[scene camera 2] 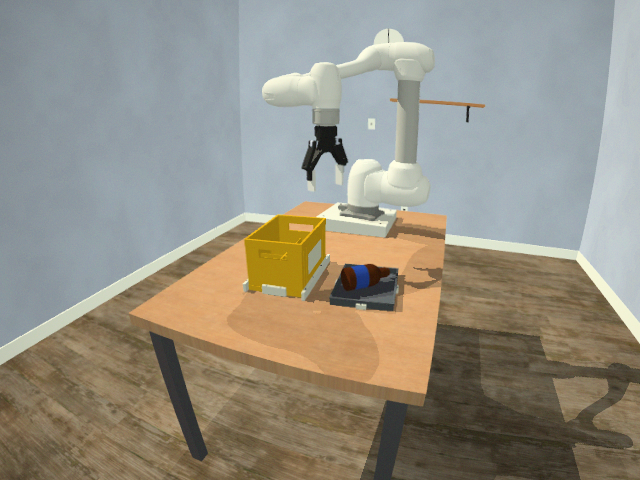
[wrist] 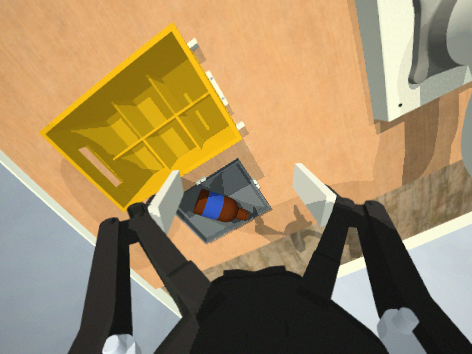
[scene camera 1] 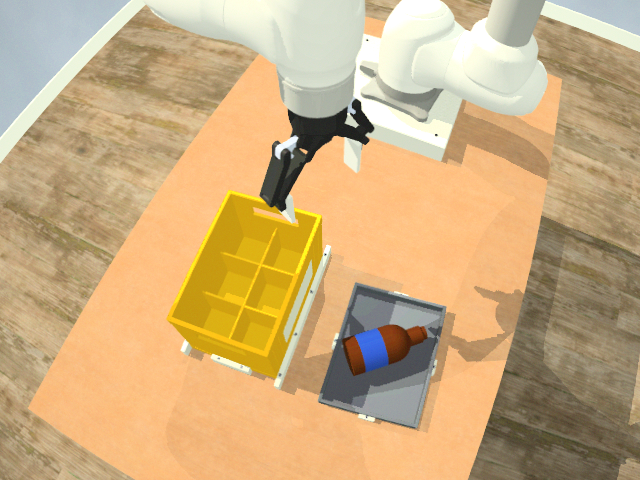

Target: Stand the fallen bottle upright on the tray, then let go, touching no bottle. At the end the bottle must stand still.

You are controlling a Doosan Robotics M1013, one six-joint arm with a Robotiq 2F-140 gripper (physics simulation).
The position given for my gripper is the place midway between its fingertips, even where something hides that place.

Observation:
In view: my gripper (scene camera 1: pixel 320 190), a grey tray (scene camera 1: pixel 394 391) and a white rail (scene camera 1: pixel 285 364).
My gripper shows as well in scene camera 2 (scene camera 2: pixel 326 187) and in the wrist view (wrist: pixel 238 178). The grey tray also shows in scene camera 2 (scene camera 2: pixel 383 291) and in the wrist view (wrist: pixel 233 183).

